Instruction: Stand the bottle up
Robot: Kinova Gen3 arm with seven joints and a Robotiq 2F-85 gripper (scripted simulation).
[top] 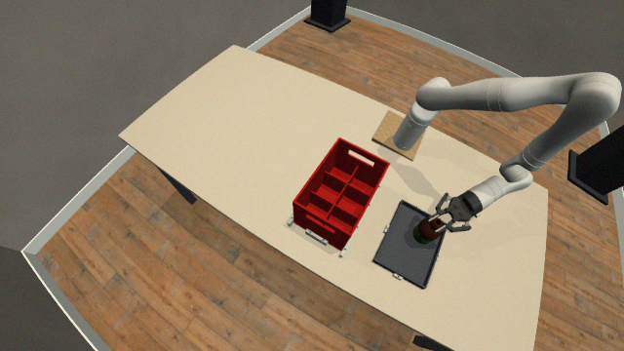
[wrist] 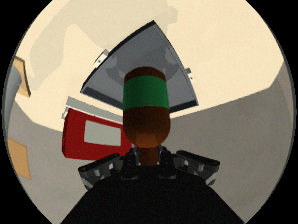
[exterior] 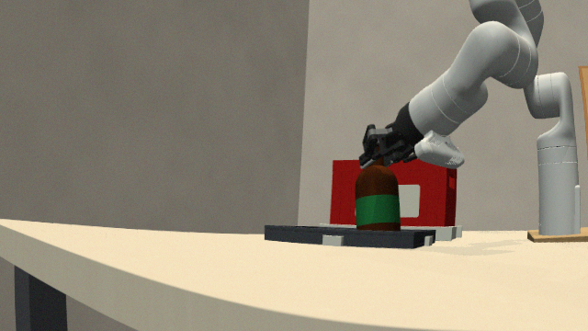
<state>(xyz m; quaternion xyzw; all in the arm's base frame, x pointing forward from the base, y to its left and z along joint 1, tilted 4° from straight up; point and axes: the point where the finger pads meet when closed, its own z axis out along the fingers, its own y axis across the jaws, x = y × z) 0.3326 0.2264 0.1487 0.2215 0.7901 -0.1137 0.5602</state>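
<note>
The brown bottle lies 50 mm below my hand and 10 mm behind it. The rest, counted from my hand: dark grey tray 130 mm below, 30 mm ahead, 10 mm to the right; red crate 300 mm to the right, 70 mm ahead, 60 mm below.
</note>
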